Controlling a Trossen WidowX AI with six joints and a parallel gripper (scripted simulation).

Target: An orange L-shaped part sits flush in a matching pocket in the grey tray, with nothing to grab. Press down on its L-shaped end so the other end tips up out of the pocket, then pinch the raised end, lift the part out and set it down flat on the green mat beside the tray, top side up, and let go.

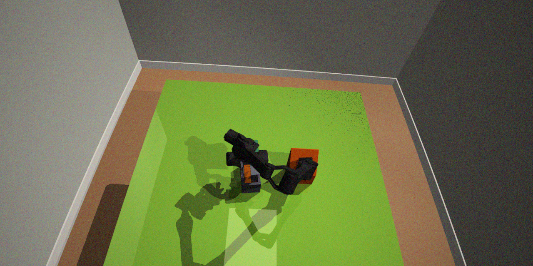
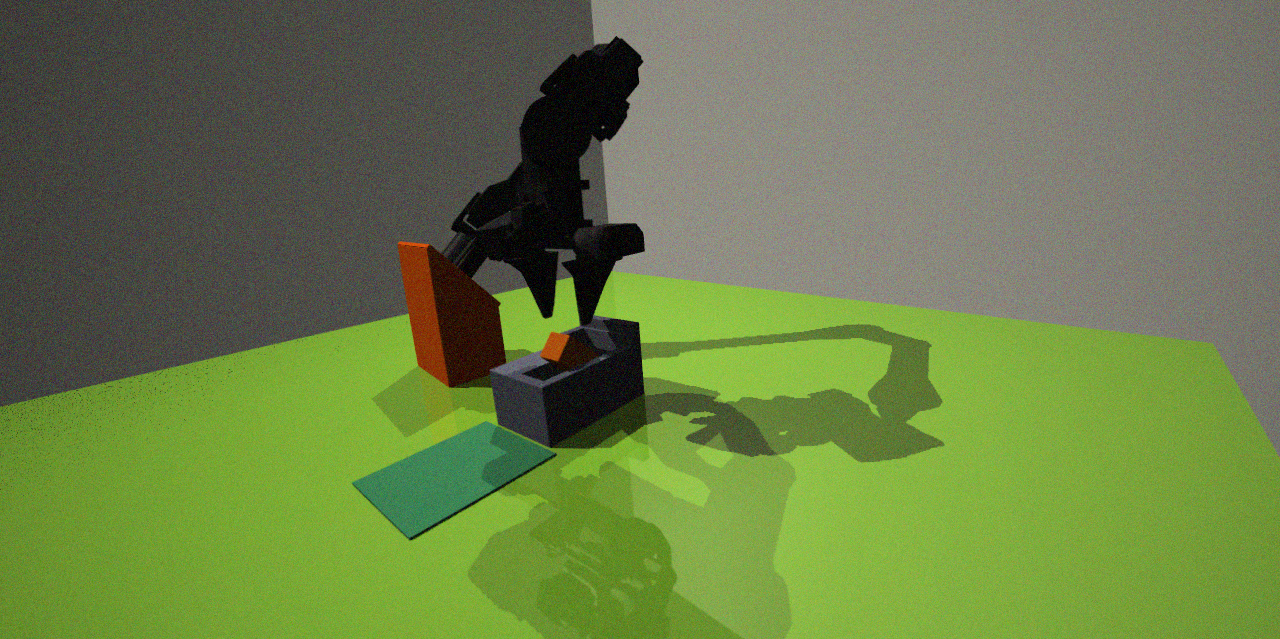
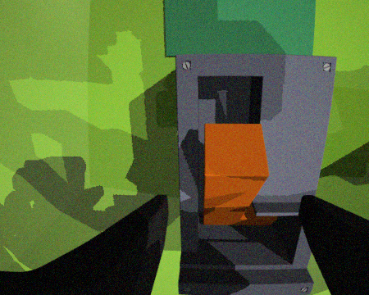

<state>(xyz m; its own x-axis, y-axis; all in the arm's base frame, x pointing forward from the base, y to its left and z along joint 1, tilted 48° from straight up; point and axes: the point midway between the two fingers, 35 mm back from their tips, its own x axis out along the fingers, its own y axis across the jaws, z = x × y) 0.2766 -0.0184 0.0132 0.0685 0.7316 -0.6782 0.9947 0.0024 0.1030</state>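
Right now the orange L-shaped part is 20 mm behind my gripper tip, 30 mm to the left of it and 70 mm below it. Also, from my gripper tip: mat: 10 mm behind, 140 mm to the right, 120 mm below.
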